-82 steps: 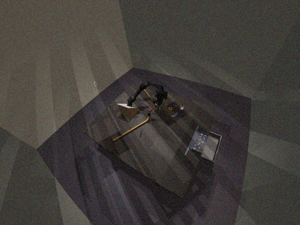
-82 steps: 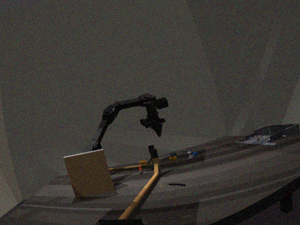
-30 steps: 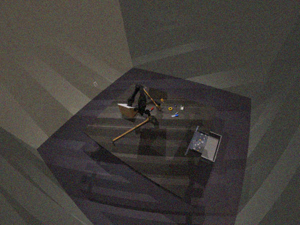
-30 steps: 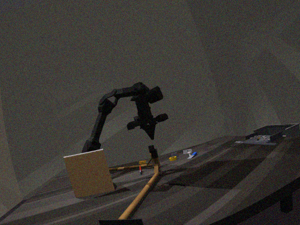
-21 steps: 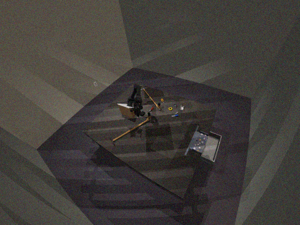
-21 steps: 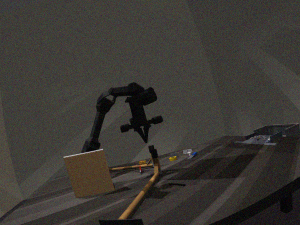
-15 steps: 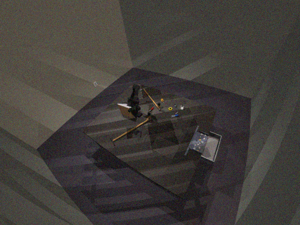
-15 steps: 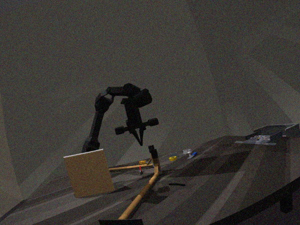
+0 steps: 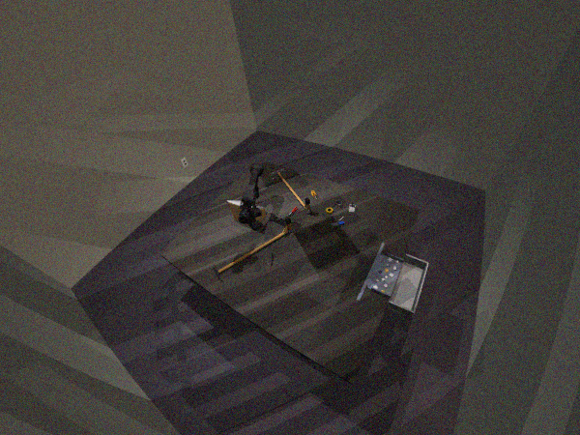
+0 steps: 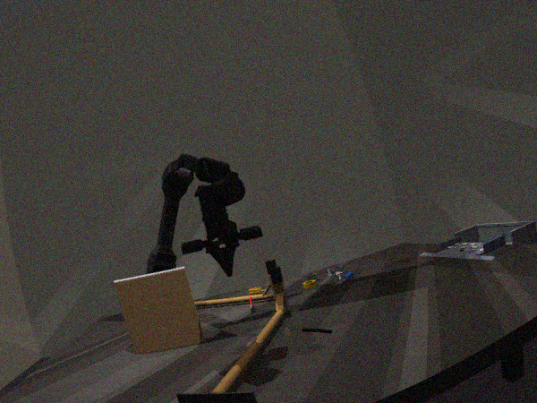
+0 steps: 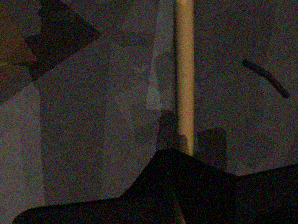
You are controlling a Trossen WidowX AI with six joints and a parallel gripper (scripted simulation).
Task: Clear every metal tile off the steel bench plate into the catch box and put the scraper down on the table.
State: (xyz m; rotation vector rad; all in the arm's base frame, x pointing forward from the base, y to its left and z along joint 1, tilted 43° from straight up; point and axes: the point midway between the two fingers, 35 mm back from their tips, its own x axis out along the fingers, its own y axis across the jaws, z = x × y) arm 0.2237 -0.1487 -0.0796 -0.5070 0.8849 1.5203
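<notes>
The long scraper lies 110 mm below my gripper tip, 60 mm to the right of it and 30 mm ahead of it. From my gripper tip the other things lie so: red-handled tool (360 mm to the left, 160 mm below, 20 mm ahead); blue piece (470 mm to the left, 360 mm ahead, 170 mm below); yellow ring (540 mm to the left, 240 mm ahead, 170 mm below).
</notes>
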